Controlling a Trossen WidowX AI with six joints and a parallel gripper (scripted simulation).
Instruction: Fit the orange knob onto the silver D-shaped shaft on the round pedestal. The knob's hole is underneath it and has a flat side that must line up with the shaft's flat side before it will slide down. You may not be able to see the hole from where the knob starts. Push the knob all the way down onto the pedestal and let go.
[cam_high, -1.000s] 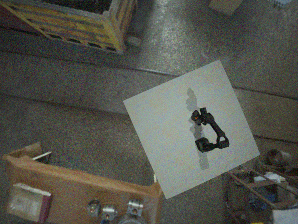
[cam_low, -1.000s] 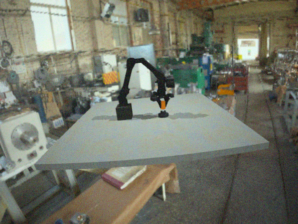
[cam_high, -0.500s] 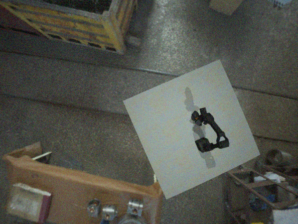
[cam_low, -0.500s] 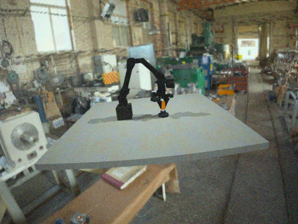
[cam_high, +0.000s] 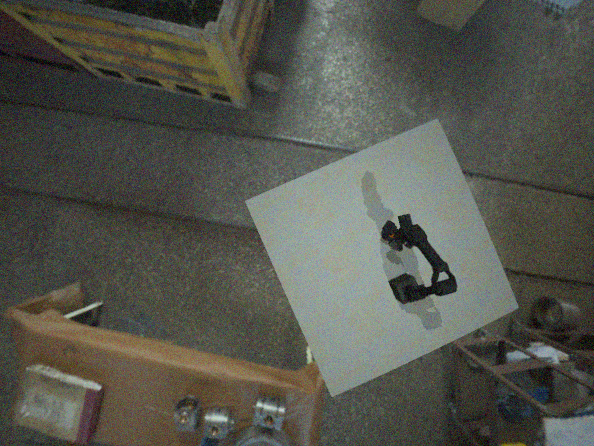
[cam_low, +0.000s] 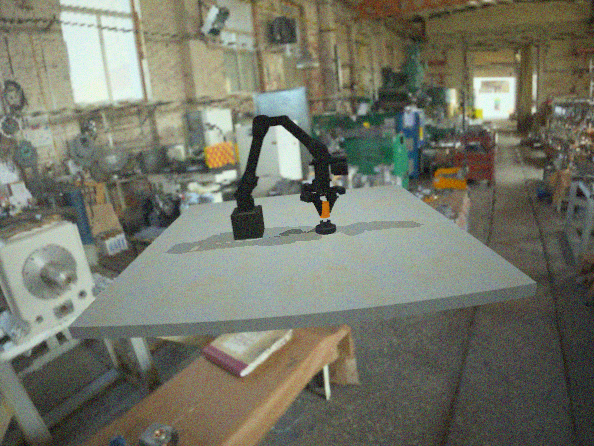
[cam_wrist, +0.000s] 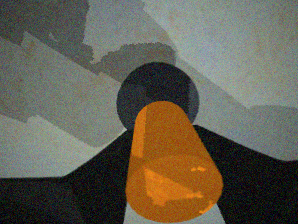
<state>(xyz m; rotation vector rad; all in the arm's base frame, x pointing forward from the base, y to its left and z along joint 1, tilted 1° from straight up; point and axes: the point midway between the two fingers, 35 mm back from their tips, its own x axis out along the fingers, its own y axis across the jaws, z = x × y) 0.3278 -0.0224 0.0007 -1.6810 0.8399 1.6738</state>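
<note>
My gripper tip is now 3 cm below the orange knob. Round my gripper tip: round pedestal: 4 cm below.
</note>
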